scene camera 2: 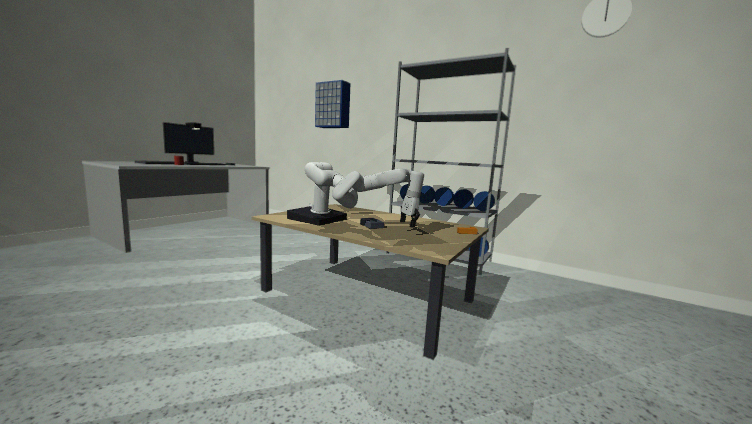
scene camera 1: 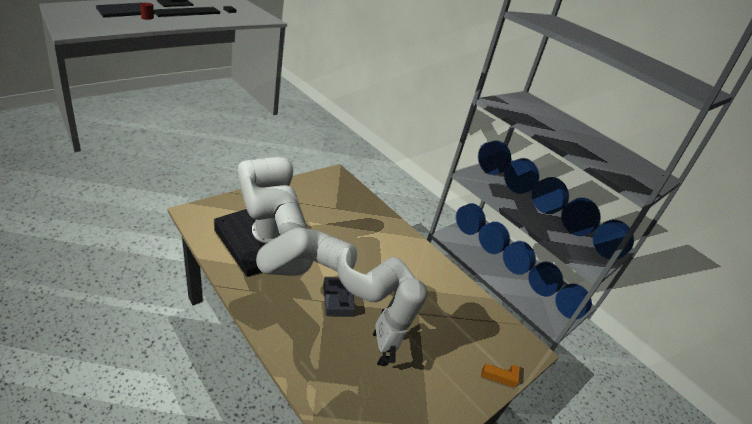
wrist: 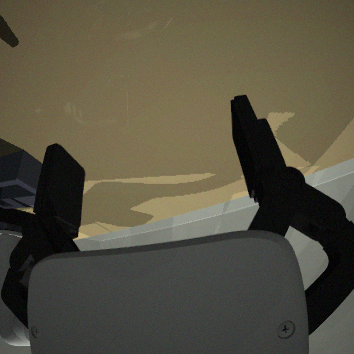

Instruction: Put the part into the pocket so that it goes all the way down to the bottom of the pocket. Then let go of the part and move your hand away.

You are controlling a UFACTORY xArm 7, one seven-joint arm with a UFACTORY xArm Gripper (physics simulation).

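Open and holding nothing: my gripper point(scene camera 1: 379, 349) point(wrist: 144, 135). A dark pocket block point(wrist: 27, 169) is also present.
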